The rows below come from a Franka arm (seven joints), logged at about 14 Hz.
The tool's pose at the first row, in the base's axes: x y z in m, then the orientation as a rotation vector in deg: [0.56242 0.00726 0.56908 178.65 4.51 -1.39]
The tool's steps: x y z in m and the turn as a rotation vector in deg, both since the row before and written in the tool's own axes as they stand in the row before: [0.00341 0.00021 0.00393 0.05 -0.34 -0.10]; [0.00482 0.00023 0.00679 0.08 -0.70 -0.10]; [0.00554 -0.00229 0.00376 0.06 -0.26 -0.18]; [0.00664 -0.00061 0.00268 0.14 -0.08 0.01]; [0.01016 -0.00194 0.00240 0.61 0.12 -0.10]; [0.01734 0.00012 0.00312 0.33 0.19 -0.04]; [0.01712 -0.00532 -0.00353 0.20 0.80 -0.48]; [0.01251 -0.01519 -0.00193 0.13 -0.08 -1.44]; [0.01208 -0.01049 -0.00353 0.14 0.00 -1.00]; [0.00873 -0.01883 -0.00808 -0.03 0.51 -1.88]
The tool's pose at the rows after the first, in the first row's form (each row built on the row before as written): [0.56578 0.00713 0.56510 178.68 4.66 -1.92]; [0.57046 0.00700 0.55821 178.72 4.80 -3.02]; [0.57574 0.00950 0.55422 178.76 5.08 -3.43]; [0.58223 0.01043 0.55127 178.90 5.06 -3.56]; [0.59216 0.01289 0.54843 179.51 5.22 -3.41]; [0.60935 0.01375 0.54465 179.85 5.28 -3.13]; [0.62624 0.02007 0.54758 -179.70 -6.02 1.88]; [0.63774 0.03606 0.54931 -179.47 -8.27 2.01]; [0.64888 0.04760 0.55264 -179.24 -9.83 2.01]; [0.65568 0.06721 0.56071 -179.04 -12.76 1.20]
